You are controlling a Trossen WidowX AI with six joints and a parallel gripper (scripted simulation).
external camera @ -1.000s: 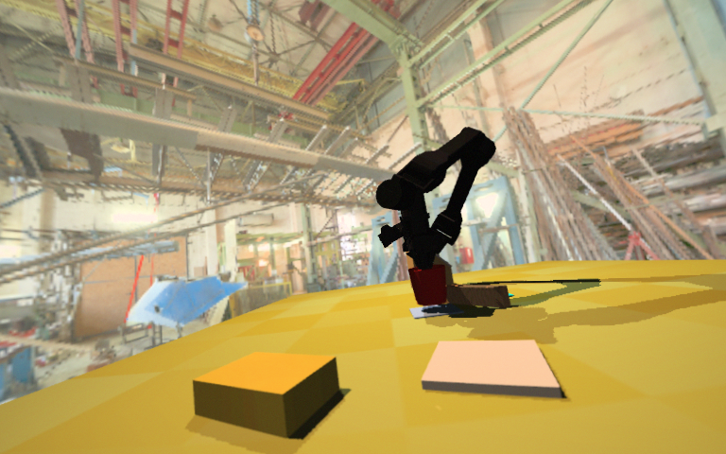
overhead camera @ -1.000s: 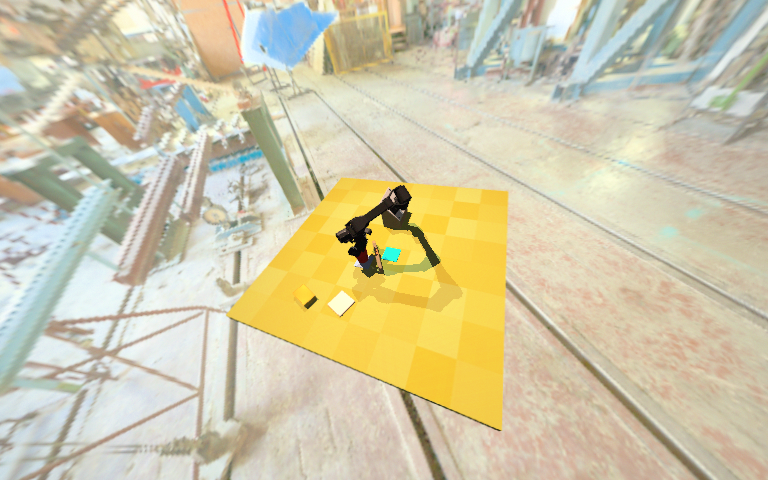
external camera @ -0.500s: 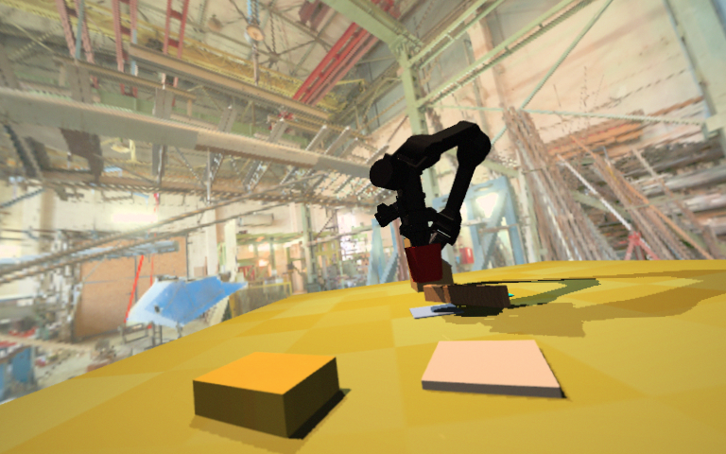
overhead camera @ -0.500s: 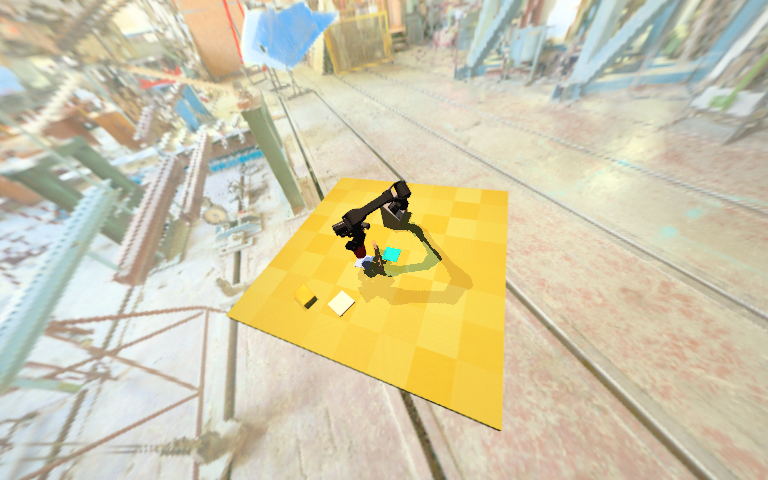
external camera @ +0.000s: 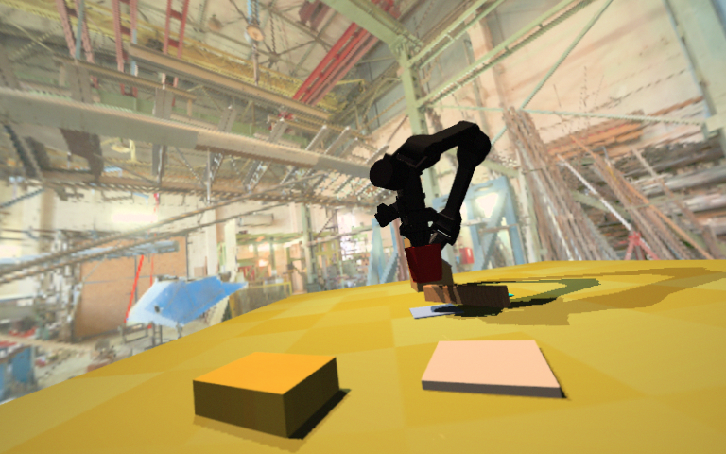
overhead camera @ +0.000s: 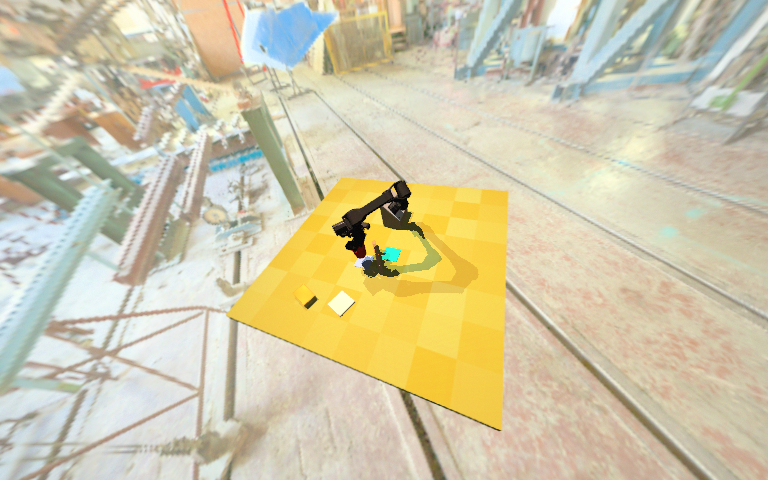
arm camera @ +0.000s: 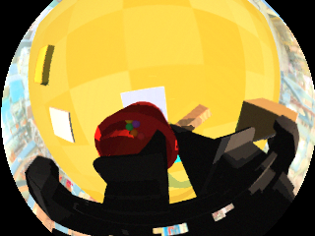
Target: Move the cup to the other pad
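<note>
Now: gripper tip 130 mm to the right of the cyan pad, 110 mm above it and 70 mm past it. Also, from my gripper tip: red cup 30 mm ahead; pale pad 110 mm below, 30 mm ahead, 10 mm to the left; wooden bar 90 mm below, 70 mm to the left, 20 mm behind.
</note>
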